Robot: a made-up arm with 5 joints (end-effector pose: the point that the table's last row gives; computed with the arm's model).
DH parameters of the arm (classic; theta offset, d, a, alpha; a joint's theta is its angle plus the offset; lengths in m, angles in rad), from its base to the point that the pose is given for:
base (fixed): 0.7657 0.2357 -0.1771 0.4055
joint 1: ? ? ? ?
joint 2: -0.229 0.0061 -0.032 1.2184
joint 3: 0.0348 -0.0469 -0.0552 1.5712
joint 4: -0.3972 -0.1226 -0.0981 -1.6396
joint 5: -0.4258 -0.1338 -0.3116 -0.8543
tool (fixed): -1.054 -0.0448 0 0
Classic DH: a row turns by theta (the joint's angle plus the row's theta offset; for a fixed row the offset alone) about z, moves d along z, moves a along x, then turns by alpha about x.
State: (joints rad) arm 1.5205 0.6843 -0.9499 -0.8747 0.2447
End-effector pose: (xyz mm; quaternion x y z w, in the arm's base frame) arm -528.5 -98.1 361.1 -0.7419 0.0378 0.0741 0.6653
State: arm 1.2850 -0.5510 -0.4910 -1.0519 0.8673
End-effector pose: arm -439.8 -307.6 19.8 -0.1479 -0.0095 0.2174 0.9648
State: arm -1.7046 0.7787 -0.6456 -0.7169 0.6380
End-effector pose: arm 182.0 -44.0 262.7 -0.1078 0.8690 -0.4716 0.1045
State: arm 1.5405 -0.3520 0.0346 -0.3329 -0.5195
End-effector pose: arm -606.9 -233.5 -233.6 -0.2629 -0.2791 -0.2949 0.8752
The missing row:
joint 1: -0.7618 -0.228 0.0692 -1.5085
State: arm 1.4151 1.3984 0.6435 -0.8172 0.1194
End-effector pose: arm -11.8 -36.1 518.8 -0.5984 -0.2772 0.7256 0.1967
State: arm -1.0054 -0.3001 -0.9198 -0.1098 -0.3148
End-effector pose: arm 229.9 198.1 -232.0 0.3658 -0.3665 0.8154 0.2587
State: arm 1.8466 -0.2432 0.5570 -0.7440 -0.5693
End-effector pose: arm -279.3 -464.8 -216.5 -0.2678 -0.6143 -0.0545 0.7402
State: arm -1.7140 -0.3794 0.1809 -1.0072 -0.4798
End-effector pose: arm 166.1 238.5 -85.8 0.5596 -0.6720 0.4428 0.1981
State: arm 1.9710 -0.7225 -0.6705 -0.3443 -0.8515
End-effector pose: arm -745.9 -47.5 33.0 -0.2436 0.1316 -0.3879 0.8791
